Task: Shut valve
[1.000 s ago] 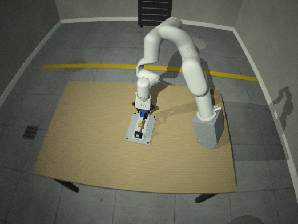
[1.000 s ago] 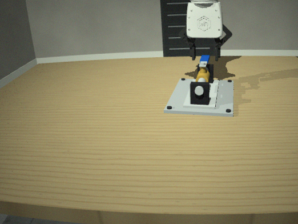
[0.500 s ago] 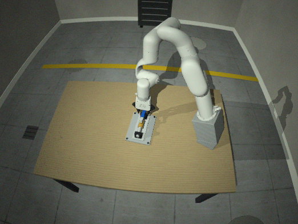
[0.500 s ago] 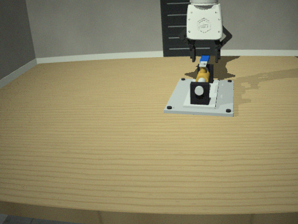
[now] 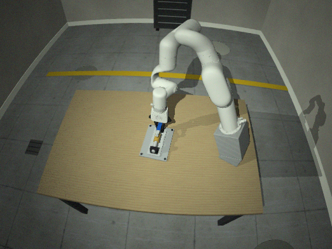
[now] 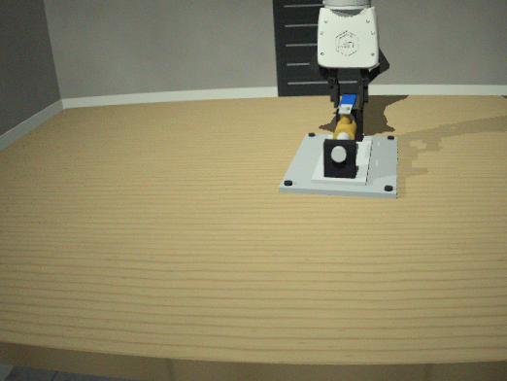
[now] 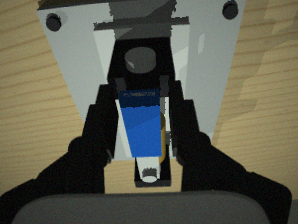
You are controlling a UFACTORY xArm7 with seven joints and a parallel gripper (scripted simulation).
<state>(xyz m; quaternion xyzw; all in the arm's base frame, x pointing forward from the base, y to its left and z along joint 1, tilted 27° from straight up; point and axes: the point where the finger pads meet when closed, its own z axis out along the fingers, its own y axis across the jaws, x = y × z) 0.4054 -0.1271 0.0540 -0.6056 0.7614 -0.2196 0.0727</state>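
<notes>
Right now the blue lever is 1 cm ahead of my hand and 4 cm to the left of it.
</notes>
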